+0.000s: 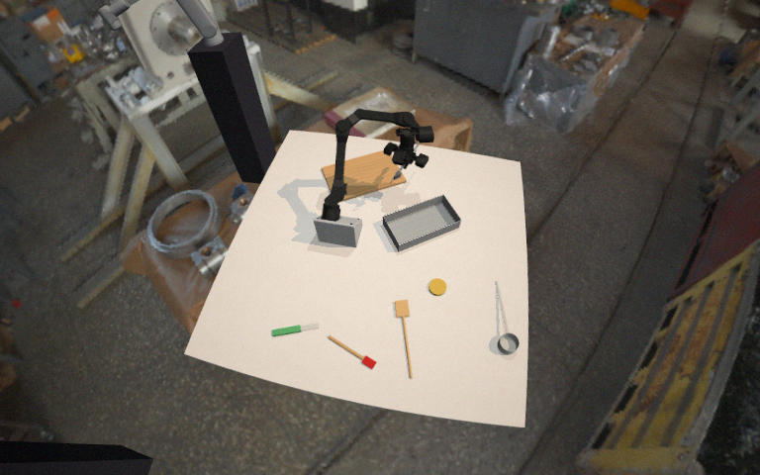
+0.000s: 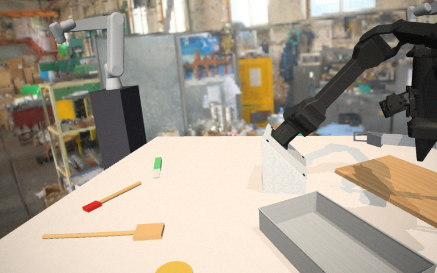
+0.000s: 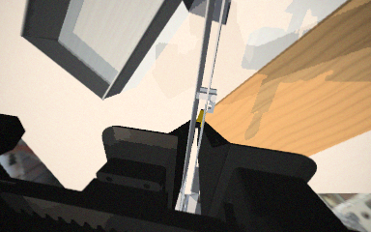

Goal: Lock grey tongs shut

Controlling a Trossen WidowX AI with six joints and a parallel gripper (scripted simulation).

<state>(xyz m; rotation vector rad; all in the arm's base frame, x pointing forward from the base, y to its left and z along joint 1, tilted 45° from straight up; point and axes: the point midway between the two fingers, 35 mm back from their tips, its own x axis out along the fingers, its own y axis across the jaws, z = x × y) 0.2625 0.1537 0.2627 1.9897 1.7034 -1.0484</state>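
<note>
Right now my gripper tip is 10 mm past the small yellow mark, 20 mm to the left of it and 40 mm below it. Round my gripper tip: wooden board: 210 mm behind, 70 mm to the left, 150 mm below; yellow disc: 200 mm ahead, 470 mm to the right, 150 mm below; grey roasting tin: 100 mm ahead, 180 mm to the right, 130 mm below.
</note>
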